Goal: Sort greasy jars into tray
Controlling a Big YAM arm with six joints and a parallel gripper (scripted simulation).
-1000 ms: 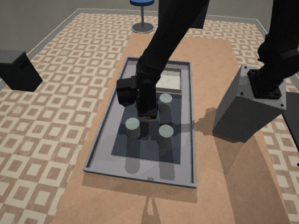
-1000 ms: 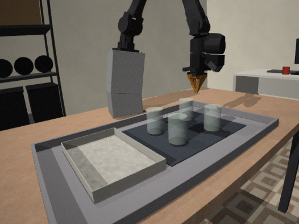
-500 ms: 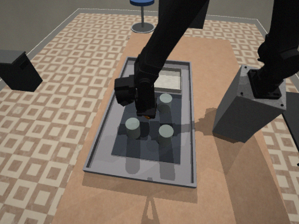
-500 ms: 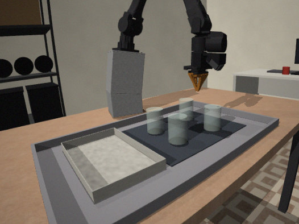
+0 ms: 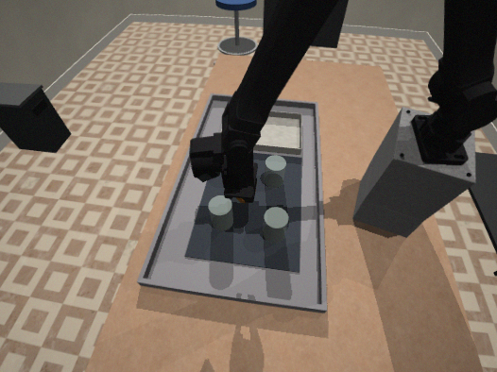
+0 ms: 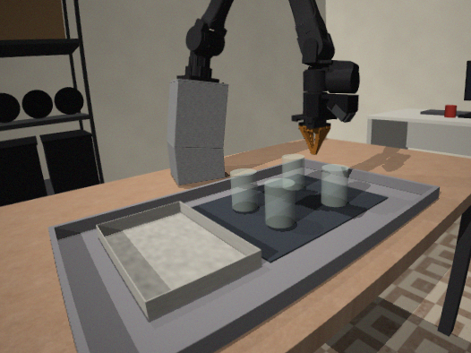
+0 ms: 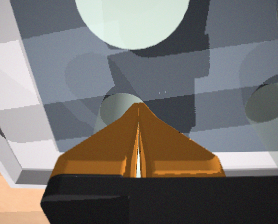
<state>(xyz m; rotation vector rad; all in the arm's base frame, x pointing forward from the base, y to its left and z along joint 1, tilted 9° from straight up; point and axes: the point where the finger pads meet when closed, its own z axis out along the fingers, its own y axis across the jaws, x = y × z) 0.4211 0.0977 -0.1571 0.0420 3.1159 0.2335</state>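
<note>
Right now the dark drying mat is 120 mm below my hand, 80 mm to the right of it and 10 mm behind it. From my hand the other things lie so: pale tray 400 mm to the right, 110 mm below, 20 mm behind; then rimmed steel table top 190 mm to the right, 120 mm below.
</note>
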